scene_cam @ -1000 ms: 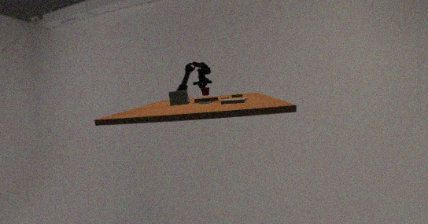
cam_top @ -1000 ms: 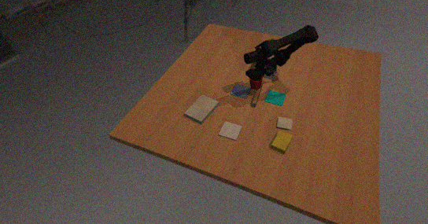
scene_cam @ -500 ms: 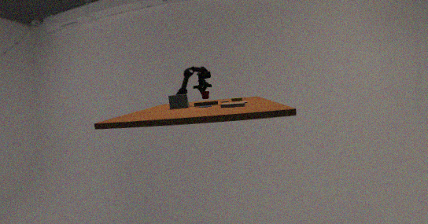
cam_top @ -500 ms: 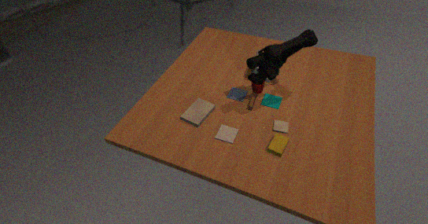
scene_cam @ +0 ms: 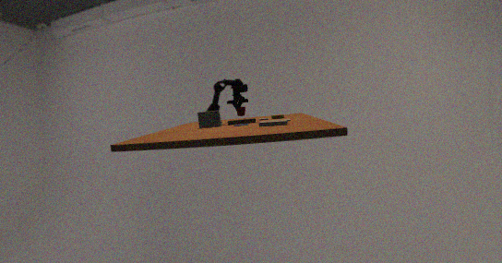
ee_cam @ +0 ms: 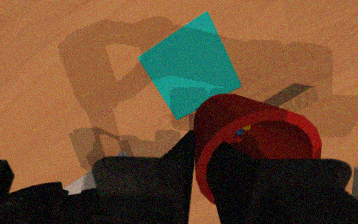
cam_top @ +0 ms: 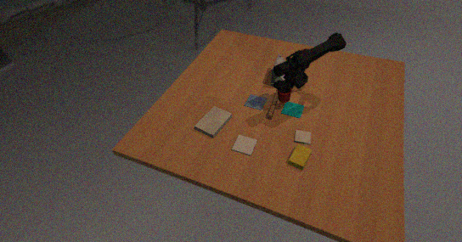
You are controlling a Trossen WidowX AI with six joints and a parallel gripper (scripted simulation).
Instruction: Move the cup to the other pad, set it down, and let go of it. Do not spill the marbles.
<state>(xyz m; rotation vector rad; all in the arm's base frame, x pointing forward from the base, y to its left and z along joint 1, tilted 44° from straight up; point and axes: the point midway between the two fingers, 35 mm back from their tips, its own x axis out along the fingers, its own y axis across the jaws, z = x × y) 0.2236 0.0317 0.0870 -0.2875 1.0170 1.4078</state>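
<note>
Right now my gripper tip is 2 cm short of the teal pad, 4 cm to the right of it and 10 cm above it. The rest, counted from my gripper tip: grey-blue pad (5 cm ahead, 17 cm to the right, 10 cm below); then thin wooden stick (3 cm ahead, 6 cm to the right, 9 cm below); then red cup (3 cm ahead, 2 cm to the right).
</note>
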